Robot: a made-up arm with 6 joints.
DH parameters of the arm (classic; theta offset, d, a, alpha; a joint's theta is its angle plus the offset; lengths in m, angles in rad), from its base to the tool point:
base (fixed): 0 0.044 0 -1.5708
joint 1: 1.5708 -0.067 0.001 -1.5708
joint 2: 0 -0.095 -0.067 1.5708
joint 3: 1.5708 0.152 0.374 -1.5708
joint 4: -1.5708 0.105 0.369 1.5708
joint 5: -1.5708 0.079 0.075 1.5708
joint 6: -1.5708 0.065 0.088 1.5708
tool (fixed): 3.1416 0.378 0 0
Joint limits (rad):
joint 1: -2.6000..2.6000
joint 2: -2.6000..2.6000
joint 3: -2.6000..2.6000
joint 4: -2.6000..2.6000
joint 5: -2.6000..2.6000
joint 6: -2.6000..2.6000
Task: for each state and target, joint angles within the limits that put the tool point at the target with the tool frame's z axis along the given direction. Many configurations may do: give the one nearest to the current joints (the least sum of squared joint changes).
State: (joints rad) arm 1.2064 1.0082 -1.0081 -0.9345 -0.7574 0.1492
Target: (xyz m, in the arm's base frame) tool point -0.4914 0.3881 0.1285 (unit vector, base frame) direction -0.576 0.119 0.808
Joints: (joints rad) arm 1.0307 0.1112 -1.5221 -0.0473 -0.1227 0.1191
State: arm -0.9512 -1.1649 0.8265 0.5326 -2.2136 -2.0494
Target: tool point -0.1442 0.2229 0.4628 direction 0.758 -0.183 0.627
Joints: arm -1.2181 -0.4509 0.4838 -0.3215 -2.3747 -1.6707
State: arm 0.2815 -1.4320 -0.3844 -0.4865 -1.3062 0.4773
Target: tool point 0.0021 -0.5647 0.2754 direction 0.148 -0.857 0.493
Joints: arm 0.1111 -2.3151 0.0028 -1.3896 -0.7387 1.1712
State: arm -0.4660 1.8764 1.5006 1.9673 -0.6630 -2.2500
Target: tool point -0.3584 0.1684 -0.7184 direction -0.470 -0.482 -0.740
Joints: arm -0.4400 2.3227 0.6076 2.4995 -0.3909 -2.0771
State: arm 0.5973 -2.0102 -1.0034 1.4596 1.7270 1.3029
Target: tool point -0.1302 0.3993 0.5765 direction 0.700 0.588 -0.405
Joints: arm -0.1803 -2.3402 -1.3494 1.1549 2.5762 0.7569
